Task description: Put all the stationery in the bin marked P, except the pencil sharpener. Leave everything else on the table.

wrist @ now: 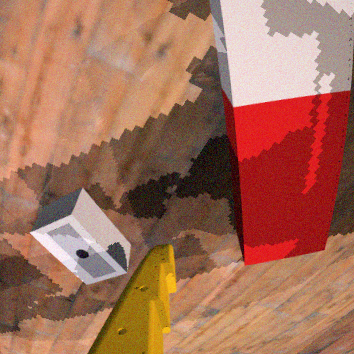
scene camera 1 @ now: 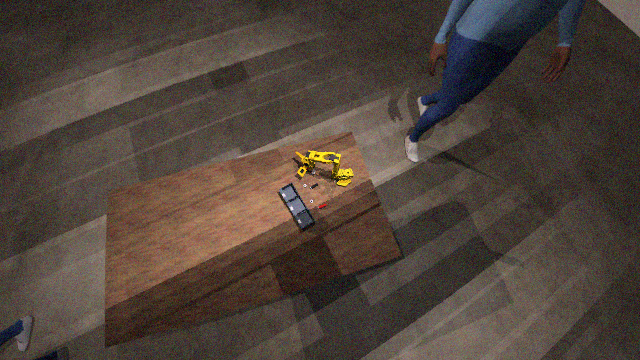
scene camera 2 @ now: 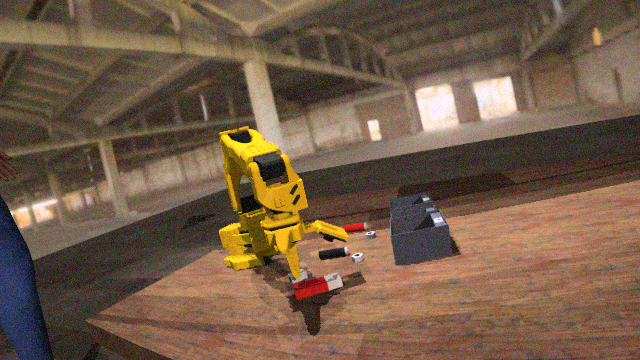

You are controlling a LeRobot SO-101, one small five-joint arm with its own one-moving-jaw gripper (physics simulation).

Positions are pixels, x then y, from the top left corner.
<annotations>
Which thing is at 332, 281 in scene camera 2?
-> An eraser.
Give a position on a dark three-compartment bin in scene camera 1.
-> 289, 193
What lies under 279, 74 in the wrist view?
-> An eraser.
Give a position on a dark three-compartment bin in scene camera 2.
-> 418, 231
</annotations>
